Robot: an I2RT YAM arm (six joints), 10 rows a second.
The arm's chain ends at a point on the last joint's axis. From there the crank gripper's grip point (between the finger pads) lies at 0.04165 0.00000 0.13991 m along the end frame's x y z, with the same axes.
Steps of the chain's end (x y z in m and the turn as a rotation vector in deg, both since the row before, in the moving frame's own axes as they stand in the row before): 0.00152, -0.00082, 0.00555, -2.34, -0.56, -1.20; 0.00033, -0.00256, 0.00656, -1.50, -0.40, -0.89; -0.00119, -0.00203, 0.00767, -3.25, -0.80, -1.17; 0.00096, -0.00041, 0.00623, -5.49, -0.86, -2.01; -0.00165, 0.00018, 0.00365, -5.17, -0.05, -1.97; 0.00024, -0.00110, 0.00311, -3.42, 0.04, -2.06; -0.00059, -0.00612, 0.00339, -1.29, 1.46, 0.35; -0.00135, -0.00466, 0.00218, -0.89, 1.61, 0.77; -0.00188, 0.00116, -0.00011, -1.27, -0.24, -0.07
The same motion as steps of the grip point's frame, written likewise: 0.00020, 0.00404, 0.00585, -2.34, -0.56, -1.20; -0.00062, 0.00047, 0.00681, -1.50, -0.40, -0.89; -0.00307, 0.00509, 0.00804, -3.25, -0.80, -1.17; -0.00093, 0.01158, 0.00627, -5.49, -0.86, -2.01; -0.00158, 0.01136, 0.00318, -5.17, -0.05, -1.97; 0.00046, 0.00575, 0.00288, -3.42, 0.04, -2.06; 0.00295, -0.00272, 0.00225, -1.29, 1.46, 0.35; 0.00255, -0.00191, 0.00093, -0.89, 1.61, 0.77; -0.00246, 0.00421, 0.00003, -1.27, -0.24, -0.07
